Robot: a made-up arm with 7 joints. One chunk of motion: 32 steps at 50 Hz.
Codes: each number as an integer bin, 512 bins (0 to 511) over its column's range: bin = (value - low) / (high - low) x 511, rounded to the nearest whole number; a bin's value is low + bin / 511 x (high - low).
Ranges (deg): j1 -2..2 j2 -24..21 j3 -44..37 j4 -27..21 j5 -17..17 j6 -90..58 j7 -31..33
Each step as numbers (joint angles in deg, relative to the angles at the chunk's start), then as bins.
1 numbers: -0.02 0.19 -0.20 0.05 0.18 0.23 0.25
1 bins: 253 275 276 288 258 312 250
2 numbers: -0.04 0.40 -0.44 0.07 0.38 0.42 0.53
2 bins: 250 277 275 288 261 312 252
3 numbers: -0.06 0.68 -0.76 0.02 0.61 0.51 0.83
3 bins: 248 280 273 288 265 313 254
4 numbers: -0.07 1.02 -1.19 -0.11 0.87 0.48 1.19
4 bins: 247 284 270 286 269 312 257
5 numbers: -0.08 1.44 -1.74 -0.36 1.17 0.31 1.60
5 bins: 245 289 267 284 273 312 260
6 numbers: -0.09 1.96 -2.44 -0.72 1.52 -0.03 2.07
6 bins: 244 295 262 280 278 311 264
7 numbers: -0.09 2.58 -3.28 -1.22 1.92 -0.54 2.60
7 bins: 244 302 257 274 284 309 268
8 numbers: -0.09 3.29 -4.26 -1.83 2.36 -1.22 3.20
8 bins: 244 310 251 268 291 307 273
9 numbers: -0.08 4.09 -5.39 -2.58 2.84 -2.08 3.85
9 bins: 245 319 244 260 298 304 278
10 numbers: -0.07 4.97 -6.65 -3.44 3.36 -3.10 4.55
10 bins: 247 329 236 251 306 300 284
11 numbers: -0.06 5.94 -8.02 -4.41 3.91 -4.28 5.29
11 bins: 248 340 227 240 314 296 290
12 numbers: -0.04 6.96 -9.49 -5.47 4.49 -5.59 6.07
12 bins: 250 352 218 229 323 291 296
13 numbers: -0.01 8.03 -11.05 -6.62 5.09 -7.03 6.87
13 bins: 254 364 208 217 332 286 302
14 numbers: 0.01 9.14 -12.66 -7.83 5.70 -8.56 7.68
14 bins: 257 376 198 204 341 281 309
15 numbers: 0.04 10.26 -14.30 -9.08 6.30 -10.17 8.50
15 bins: 261 389 187 191 350 276 315
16 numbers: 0.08 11.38 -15.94 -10.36 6.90 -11.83 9.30
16 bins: 266 402 177 177 359 270 322
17 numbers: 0.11 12.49 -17.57 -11.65 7.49 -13.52 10.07
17 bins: 270 414 167 163 368 264 328
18 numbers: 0.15 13.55 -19.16 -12.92 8.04 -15.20 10.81
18 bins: 275 426 157 150 376 258 334
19 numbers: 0.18 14.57 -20.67 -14.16 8.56 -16.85 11.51
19 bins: 278 438 147 137 384 253 339
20 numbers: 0.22 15.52 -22.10 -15.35 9.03 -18.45 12.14
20 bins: 284 449 138 124 391 247 344
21 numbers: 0.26 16.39 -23.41 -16.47 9.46 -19.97 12.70
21 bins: 289 459 130 112 398 242 349
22 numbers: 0.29 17.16 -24.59 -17.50 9.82 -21.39 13.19
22 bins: 293 467 122 101 403 237 353
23 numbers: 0.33 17.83 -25.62 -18.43 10.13 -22.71 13.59
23 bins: 298 475 116 91 408 232 356
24 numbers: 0.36 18.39 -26.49 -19.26 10.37 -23.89 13.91
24 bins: 301 481 110 82 411 228 359
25 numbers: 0.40 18.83 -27.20 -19.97 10.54 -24.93 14.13
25 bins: 307 486 106 75 414 225 360
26 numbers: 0.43 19.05 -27.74 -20.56 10.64 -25.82 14.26
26 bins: 310 489 103 69 415 222 361
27 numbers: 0.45 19.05 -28.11 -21.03 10.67 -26.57 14.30
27 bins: 313 489 100 64 416 219 362
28 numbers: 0.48 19.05 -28.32 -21.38 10.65 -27.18 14.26
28 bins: 317 489 99 60 416 217 361
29 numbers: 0.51 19.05 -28.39 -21.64 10.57 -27.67 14.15
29 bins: 321 489 98 57 414 215 360
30 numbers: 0.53 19.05 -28.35 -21.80 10.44 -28.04 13.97
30 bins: 323 489 99 55 412 214 359
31 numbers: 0.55 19.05 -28.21 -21.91 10.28 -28.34 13.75
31 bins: 326 489 100 54 410 213 357
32 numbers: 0.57 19.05 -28.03 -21.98 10.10 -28.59 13.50
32 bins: 328 489 101 53 407 212 355
